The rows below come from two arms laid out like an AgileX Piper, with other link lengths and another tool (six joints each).
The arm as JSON. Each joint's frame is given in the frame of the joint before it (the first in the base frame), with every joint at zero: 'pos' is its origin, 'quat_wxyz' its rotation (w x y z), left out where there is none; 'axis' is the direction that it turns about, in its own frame. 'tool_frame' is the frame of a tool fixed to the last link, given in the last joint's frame.
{
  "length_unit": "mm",
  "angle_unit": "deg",
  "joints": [
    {
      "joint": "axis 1",
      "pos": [
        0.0,
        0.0,
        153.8
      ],
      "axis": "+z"
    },
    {
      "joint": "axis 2",
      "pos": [
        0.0,
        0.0,
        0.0
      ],
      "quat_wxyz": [
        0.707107,
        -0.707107,
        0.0,
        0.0
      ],
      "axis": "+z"
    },
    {
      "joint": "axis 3",
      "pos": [
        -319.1,
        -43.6,
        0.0
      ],
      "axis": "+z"
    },
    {
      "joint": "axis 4",
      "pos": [
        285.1,
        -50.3,
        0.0
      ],
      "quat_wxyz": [
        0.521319,
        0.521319,
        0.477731,
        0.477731
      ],
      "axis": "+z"
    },
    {
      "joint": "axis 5",
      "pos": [
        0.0,
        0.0,
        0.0
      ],
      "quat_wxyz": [
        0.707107,
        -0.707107,
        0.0,
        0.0
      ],
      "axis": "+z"
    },
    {
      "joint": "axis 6",
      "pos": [
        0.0,
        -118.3,
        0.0
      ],
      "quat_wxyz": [
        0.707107,
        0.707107,
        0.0,
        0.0
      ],
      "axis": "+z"
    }
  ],
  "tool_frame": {
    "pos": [
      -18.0,
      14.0,
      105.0
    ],
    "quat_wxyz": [
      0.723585,
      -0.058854,
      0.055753,
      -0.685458
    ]
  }
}
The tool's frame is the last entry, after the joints.
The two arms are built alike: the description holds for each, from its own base.
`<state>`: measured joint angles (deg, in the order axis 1, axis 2, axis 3, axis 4, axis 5, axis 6); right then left.
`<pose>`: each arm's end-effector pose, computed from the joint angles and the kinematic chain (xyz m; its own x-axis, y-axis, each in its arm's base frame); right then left.
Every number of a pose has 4 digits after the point.
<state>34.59 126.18 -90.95 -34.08 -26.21 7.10 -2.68 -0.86 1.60 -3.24 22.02 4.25</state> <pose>0.5307 0.4568 0.2432 0.7430 -0.5860 0.3234 0.0554 -0.4277 -0.9022 0.1847 0.0002 0.1886 -0.0898 -0.9938 -0.0657 -0.4479 0.0992 -0.8885</pose>
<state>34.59 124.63 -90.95 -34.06 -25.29 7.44 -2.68 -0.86 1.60 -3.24 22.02 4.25</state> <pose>0.5299 0.4540 0.2590 0.7348 -0.5951 0.3253 0.0601 -0.4207 -0.9052 0.1847 0.0002 0.1886 -0.0898 -0.9938 -0.0657 -0.4479 0.0992 -0.8885</pose>
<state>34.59 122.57 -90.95 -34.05 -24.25 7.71 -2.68 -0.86 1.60 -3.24 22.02 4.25</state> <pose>0.5280 0.4503 0.2805 0.7237 -0.6058 0.3305 0.0709 -0.4111 -0.9088 0.1847 0.0002 0.1886 -0.0898 -0.9938 -0.0657 -0.4479 0.0992 -0.8885</pose>
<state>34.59 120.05 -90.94 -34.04 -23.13 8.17 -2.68 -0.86 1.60 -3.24 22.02 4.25</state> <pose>0.5247 0.4452 0.3071 0.7107 -0.6193 0.3338 0.0842 -0.3961 -0.9143 0.1847 0.0002 0.1886 -0.0898 -0.9938 -0.0657 -0.4479 0.0992 -0.8885</pose>
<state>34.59 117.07 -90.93 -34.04 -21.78 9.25 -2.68 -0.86 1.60 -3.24 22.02 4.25</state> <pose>0.5197 0.4384 0.3382 0.6971 -0.6376 0.3279 0.0935 -0.3725 -0.9233 0.1847 0.0002 0.1886 -0.0898 -0.9938 -0.0657 -0.4479 0.0992 -0.8885</pose>
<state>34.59 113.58 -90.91 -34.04 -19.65 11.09 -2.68 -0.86 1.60 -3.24 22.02 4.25</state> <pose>0.5134 0.4285 0.3725 0.6819 -0.6626 0.3098 0.0911 -0.3433 -0.9348 0.1847 0.0002 0.1886 -0.0898 -0.9938 -0.0657 -0.4479 0.0992 -0.8885</pose>
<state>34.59 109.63 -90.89 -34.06 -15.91 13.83 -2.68 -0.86 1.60 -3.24 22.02 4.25</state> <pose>0.5067 0.4141 0.4064 0.6622 -0.6966 0.2761 0.0645 -0.3141 -0.9472 0.1847 0.0002 0.1886 -0.0898 -0.9938 -0.0657 -0.4479 0.0992 -0.8885</pose>
